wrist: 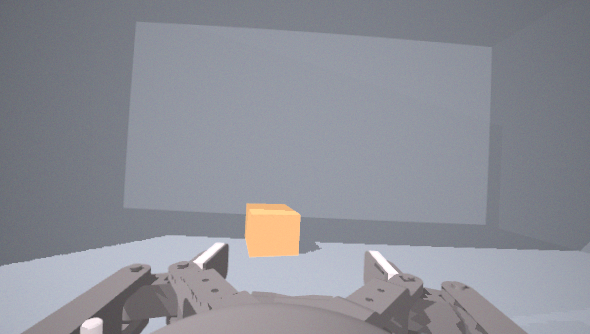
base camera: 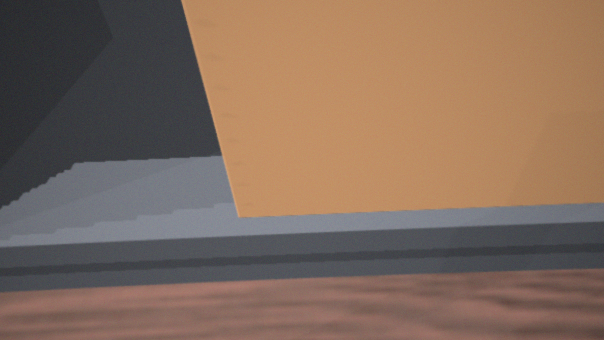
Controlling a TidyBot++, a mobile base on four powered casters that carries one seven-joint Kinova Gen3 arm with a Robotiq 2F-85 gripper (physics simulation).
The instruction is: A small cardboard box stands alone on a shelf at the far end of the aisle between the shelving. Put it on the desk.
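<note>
The small cardboard box stands upright on a pale grey shelf board in the wrist view, a little left of the middle. My gripper is open, with its two fingers wide apart and nothing between them. The box appears beyond the fingertips, nearer to the left finger than to the right one, and apart from both. The desk does not show in either view.
In the base camera view a large cardboard box fills the upper right, standing on a low grey shelf. The reddish-brown floor runs along its front edge. In the wrist view a grey back panel rises behind the small box.
</note>
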